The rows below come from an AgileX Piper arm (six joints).
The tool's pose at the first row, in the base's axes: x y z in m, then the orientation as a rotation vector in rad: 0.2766, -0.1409, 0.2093, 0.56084, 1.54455, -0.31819
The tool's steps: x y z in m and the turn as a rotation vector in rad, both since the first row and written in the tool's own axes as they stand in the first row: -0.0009, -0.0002, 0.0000, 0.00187, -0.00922, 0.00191; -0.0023, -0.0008, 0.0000, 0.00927, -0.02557, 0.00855; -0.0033, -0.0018, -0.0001, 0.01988, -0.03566, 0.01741; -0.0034, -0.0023, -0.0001, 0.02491, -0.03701, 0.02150; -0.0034, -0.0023, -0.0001, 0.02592, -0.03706, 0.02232; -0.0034, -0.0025, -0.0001, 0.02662, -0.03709, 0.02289; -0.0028, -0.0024, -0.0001, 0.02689, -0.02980, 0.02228; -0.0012, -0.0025, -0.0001, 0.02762, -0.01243, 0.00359; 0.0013, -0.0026, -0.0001, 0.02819, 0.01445, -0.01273; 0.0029, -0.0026, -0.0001, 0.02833, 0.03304, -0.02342; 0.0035, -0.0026, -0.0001, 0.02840, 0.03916, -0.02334; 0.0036, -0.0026, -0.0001, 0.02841, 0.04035, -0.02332; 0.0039, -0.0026, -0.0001, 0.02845, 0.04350, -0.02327; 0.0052, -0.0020, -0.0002, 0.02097, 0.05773, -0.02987
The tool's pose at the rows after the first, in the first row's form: 0.2765, -0.1412, 0.2102, 0.56158, 1.53489, -0.32039; 0.2761, -0.1419, 0.2115, 0.56849, 1.51635, -0.32499; 0.2755, -0.1429, 0.2123, 0.58100, 1.50281, -0.32892; 0.2752, -0.1433, 0.2123, 0.58766, 1.49971, -0.33006; 0.2752, -0.1433, 0.2123, 0.58905, 1.49930, -0.33024; 0.2751, -0.1435, 0.2123, 0.59002, 1.49902, -0.33036; 0.2752, -0.1433, 0.2117, 0.59153, 1.50622, -0.32934; 0.2752, -0.1431, 0.2101, 0.58219, 1.52899, -0.34012; 0.2752, -0.1428, 0.2077, 0.57666, 1.56014, -0.34676; 0.2752, -0.1426, 0.2061, 0.57300, 1.58151, -0.35070; 0.2752, -0.1425, 0.2055, 0.57456, 1.58739, -0.34924; 0.2752, -0.1425, 0.2054, 0.57486, 1.58853, -0.34895; 0.2752, -0.1424, 0.2051, 0.57567, 1.59156, -0.34820; 0.2755, -0.1417, 0.2039, 0.56805, 1.60807, -0.34394
